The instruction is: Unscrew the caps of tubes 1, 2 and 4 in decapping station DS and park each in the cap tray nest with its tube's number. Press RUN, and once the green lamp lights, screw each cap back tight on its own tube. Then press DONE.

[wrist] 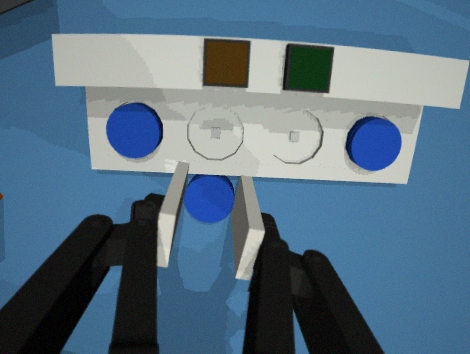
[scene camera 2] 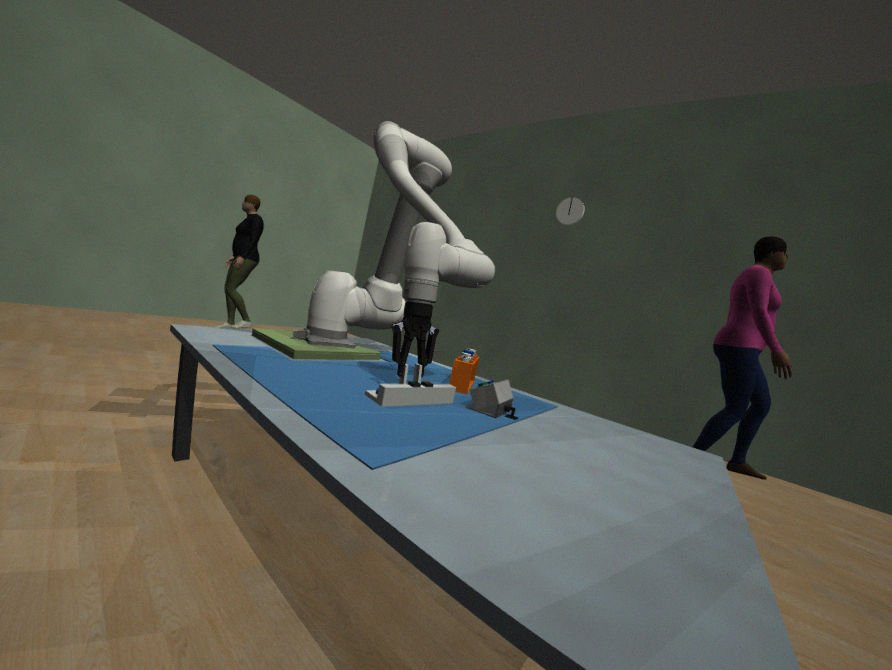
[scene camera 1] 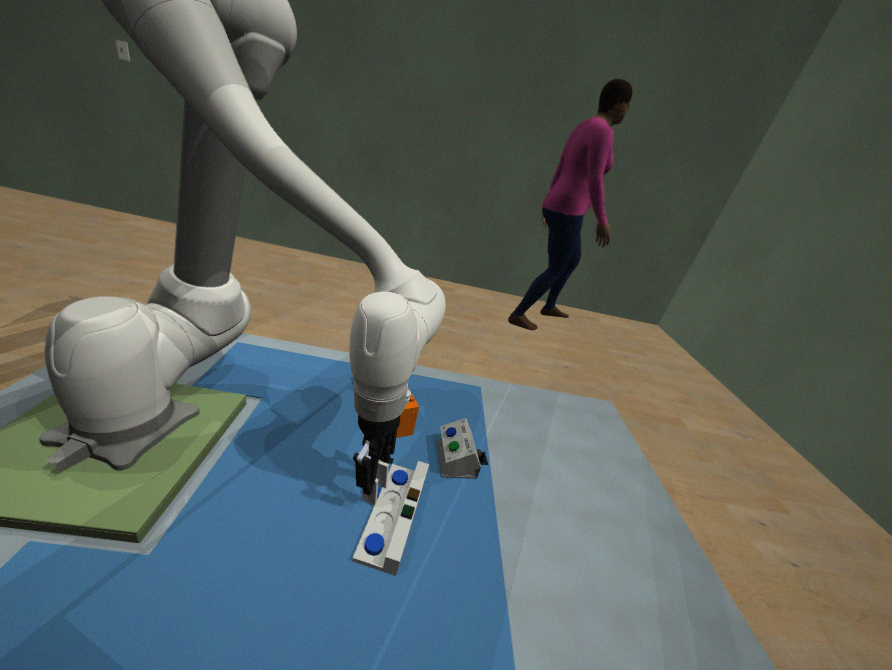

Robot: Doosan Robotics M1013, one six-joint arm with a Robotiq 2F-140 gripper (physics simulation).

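Places are measured from the arm's base along level axes (x ahead, y left, z up), in millimetres.
Pixels of known places: gripper, fingertip midpoint: [wrist: 211, 188] [scene camera 1: 374, 492]; arm's base, link origin: [scene camera 2: 325, 341] [scene camera 1: 128, 425].
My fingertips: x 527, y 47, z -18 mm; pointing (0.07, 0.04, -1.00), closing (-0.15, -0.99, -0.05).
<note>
Ahead of a thing's pixels: the offset from my fingertips to its top centre. "pt": to the spot under its first point.
My gripper [scene camera 1: 372, 487] [scene camera 2: 413, 378] [wrist: 211, 188] points straight down at the near edge of the white cap tray @(52 mm ahead, 27 mm right, 45 mm up) [scene camera 1: 396, 547] [scene camera 2: 410, 396] [wrist: 269, 162]. Its white pads are shut on a blue cap @(7 mm back, 1 mm left, 6 mm up) [wrist: 209, 201], in line with the tray's second nest @(39 mm ahead, 1 mm right, 1 mm down) [wrist: 215, 133]. That nest and the third nest @(40 mm ahead, 53 mm right, 1 mm down) [wrist: 297, 137] are empty. Blue caps sit in the two end nests, one @(38 mm ahead, 50 mm left, 12 mm up) [scene camera 1: 400, 476] [wrist: 133, 130] at the left of the wrist view, the other @(40 mm ahead, 104 mm right, 12 mm up) [scene camera 1: 374, 543] [wrist: 374, 143] at the right. The orange decapping station @(67 mm back, 268 mm left, 94 mm up) [scene camera 1: 409, 416] [scene camera 2: 463, 374] stands just behind the gripper; its tubes are hidden.
A brown square @(pt 80 mm ahead, 7 mm right, 45 mm up) [wrist: 226, 62] and a green square @(pt 81 mm ahead, 46 mm right, 45 mm up) [wrist: 308, 67] sit on the tray's raised back strip. A grey button box @(148 mm ahead, 168 mm left, 75 mm up) [scene camera 1: 458, 451] [scene camera 2: 491, 398] with a blue and a green button stands to the right. A person in pink [scene camera 1: 576, 200] [scene camera 2: 745, 346] and another person [scene camera 2: 245, 255] walk beyond the table.
</note>
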